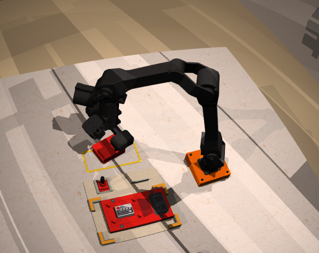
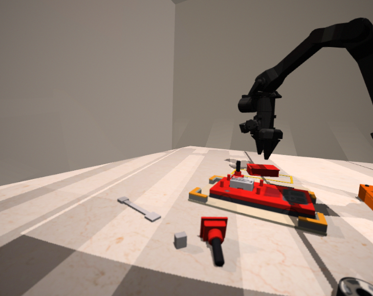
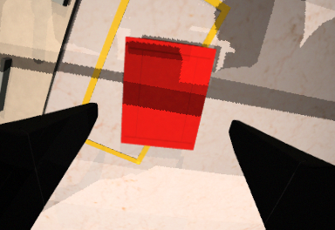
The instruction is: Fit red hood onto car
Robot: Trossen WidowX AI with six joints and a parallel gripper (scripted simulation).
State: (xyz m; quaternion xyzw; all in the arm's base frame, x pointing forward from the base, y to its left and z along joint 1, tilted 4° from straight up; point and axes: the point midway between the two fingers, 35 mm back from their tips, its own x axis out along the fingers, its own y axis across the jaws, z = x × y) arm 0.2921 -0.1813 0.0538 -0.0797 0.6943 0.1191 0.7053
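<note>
Right now the red hood is 4 cm below my gripper tip. From my gripper tip the other things lie so: grey bar 21 cm ahead, 41 cm to the left, 6 cm below; then grey engine block 3 cm ahead, 25 cm to the left, 3 cm below; then jig 1 cm ahead, 23 cm to the left, 5 cm below.
</note>
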